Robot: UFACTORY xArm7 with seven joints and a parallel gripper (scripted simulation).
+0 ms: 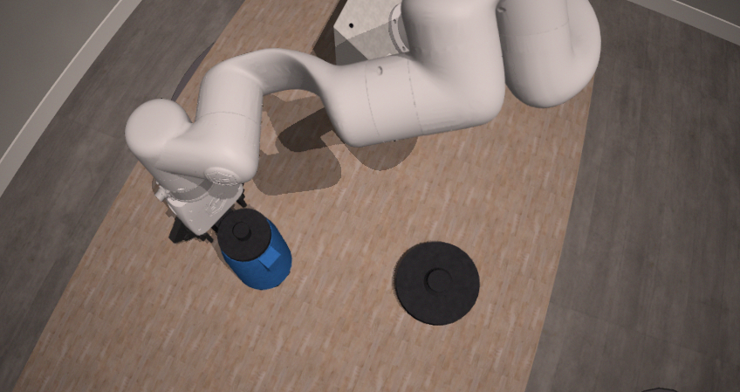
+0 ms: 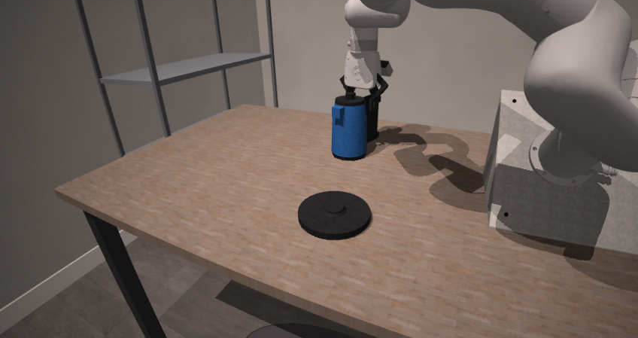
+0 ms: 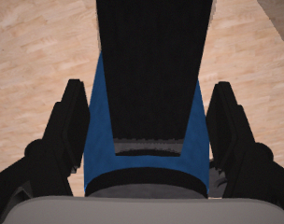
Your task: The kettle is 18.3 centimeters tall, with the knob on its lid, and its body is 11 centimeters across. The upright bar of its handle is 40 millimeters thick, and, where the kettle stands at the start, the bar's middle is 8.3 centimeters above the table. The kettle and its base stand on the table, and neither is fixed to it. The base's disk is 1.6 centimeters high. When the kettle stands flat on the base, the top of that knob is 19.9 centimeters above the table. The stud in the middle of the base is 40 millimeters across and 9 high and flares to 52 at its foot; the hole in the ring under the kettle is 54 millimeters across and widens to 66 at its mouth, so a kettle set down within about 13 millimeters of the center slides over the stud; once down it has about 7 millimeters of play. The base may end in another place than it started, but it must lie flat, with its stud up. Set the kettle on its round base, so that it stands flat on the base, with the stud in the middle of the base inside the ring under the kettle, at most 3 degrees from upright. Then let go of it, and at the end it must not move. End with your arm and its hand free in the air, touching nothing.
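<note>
Now: hand 50 mm above the blue kettle, 30 mm to the right of it and 10 mm short of it. The rest, counted from my hand: round black base 360 mm to the left, 130 mm below, 90 mm behind.
</note>
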